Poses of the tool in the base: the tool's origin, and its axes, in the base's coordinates. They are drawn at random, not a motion.
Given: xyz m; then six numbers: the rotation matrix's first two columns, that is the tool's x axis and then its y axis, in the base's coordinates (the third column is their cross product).
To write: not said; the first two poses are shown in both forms.
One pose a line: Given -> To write
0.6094 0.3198 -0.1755 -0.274 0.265 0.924 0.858 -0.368 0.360 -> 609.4 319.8 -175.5 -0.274 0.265 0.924 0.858 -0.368 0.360
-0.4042 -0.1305 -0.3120 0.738 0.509 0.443 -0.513 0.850 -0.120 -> -404.2 -130.5 -312.0 0.738 0.509 0.443 -0.513 0.850 -0.120
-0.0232 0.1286 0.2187 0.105 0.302 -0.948 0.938 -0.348 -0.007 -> -23.2 128.6 218.7 0.105 0.302 -0.948 0.938 -0.348 -0.007
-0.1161 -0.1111 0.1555 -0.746 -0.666 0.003 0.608 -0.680 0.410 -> -116.1 -111.1 155.5 -0.746 -0.666 0.003 0.608 -0.680 0.410
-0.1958 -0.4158 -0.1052 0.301 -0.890 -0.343 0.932 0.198 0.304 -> -195.8 -415.8 -105.2 0.301 -0.890 -0.343 0.932 0.198 0.304
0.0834 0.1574 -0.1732 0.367 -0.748 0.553 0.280 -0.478 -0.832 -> 83.4 157.4 -173.2 0.367 -0.748 0.553 0.280 -0.478 -0.832
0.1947 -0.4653 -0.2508 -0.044 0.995 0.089 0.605 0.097 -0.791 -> 194.7 -465.3 -250.8 -0.044 0.995 0.089 0.605 0.097 -0.791
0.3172 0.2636 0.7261 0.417 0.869 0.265 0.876 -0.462 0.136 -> 317.2 263.6 726.1 0.417 0.869 0.265 0.876 -0.462 0.136
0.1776 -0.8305 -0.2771 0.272 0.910 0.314 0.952 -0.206 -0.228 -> 177.6 -830.5 -277.1 0.272 0.910 0.314 0.952 -0.206 -0.228
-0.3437 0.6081 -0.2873 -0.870 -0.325 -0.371 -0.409 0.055 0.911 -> -343.7 608.1 -287.3 -0.870 -0.325 -0.371 -0.409 0.055 0.911
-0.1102 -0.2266 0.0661 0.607 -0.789 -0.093 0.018 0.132 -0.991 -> -110.2 -226.6 66.1 0.607 -0.789 -0.093 0.018 0.132 -0.991
